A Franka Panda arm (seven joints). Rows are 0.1 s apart.
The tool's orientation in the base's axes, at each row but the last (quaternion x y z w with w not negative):
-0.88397 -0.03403 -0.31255 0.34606
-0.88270 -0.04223 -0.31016 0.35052
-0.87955 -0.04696 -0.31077 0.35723
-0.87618 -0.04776 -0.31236 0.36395
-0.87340 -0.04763 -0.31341 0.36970
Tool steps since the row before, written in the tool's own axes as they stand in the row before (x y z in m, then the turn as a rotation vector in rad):
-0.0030 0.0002 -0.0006 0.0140 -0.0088 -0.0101
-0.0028 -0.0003 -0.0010 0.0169 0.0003 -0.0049
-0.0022 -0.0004 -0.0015 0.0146 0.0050 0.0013
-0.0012 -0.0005 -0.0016 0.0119 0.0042 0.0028
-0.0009 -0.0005 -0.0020 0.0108 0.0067 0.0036
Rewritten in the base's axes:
-0.0027 -0.0001 -0.0015 0.0035 -0.0019 0.0190
-0.0029 0.0000 -0.0009 0.0111 -0.0058 0.0123
-0.0027 -0.0004 -0.0002 0.0139 -0.0049 0.0048
-0.0019 -0.0005 0.0005 0.0123 -0.0029 0.0029
-0.0019 -0.0009 0.0008 0.0126 -0.0040 0.0003

